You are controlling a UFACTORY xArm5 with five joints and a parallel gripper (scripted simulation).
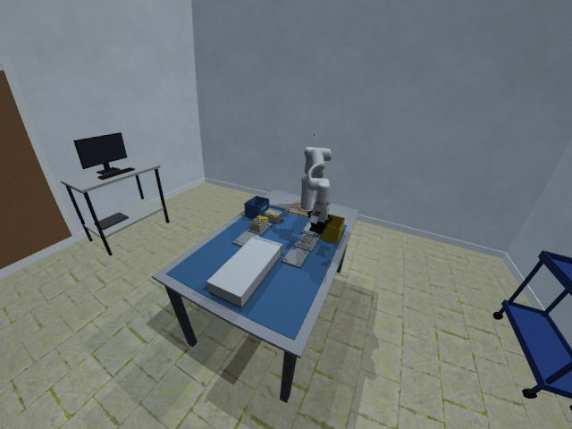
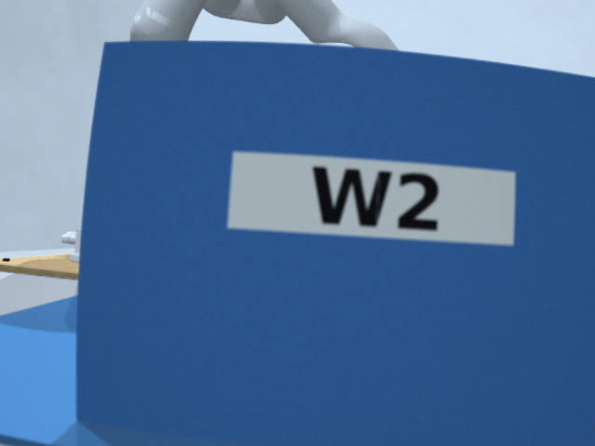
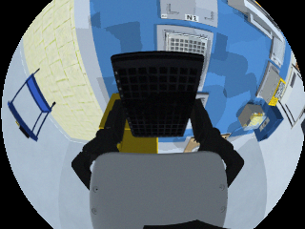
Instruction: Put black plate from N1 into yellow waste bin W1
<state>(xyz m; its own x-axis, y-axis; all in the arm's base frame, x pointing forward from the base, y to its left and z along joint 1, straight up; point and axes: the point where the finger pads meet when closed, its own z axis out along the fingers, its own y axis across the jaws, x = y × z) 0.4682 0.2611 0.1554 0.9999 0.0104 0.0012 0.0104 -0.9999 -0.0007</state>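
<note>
Right now the yellow waste bin W1 is 180 mm behind my hand, 60 mm to the left of it and 120 mm below it. Round my hand: grey work nest: 190 mm ahead, 70 mm to the right, 150 mm below; black plate: 10 mm below; yellow-topped rack: 10 mm ahead, 450 mm to the right, 100 mm below.
</note>
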